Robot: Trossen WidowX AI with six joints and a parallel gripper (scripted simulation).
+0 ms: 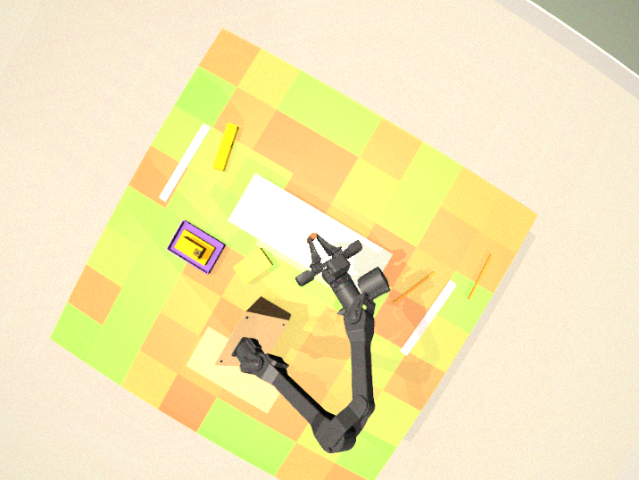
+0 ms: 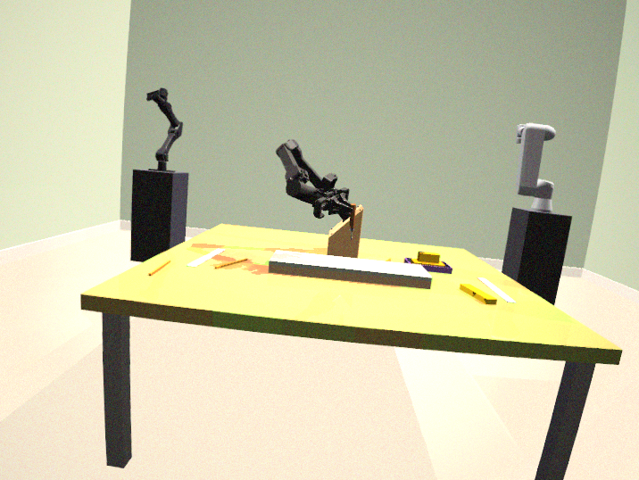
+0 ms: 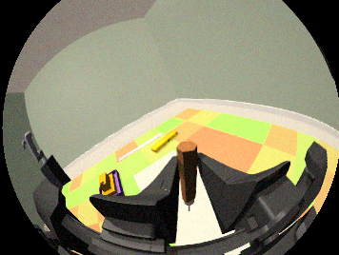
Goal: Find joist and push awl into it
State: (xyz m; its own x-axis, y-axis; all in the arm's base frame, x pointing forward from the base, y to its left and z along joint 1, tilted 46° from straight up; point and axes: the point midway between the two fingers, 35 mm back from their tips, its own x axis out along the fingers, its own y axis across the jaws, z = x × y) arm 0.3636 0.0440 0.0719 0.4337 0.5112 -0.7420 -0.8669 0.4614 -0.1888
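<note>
Right now the awl is 60 mm below my gripper tip and 20 mm behind it. Round my gripper tip: purple tray (320 mm to the left, 250 mm behind, 210 mm below); then yellow bar (410 mm to the left, 210 mm below, 90 mm ahead); then stud finder (300 mm to the left, 250 mm behind, 170 mm below).
</note>
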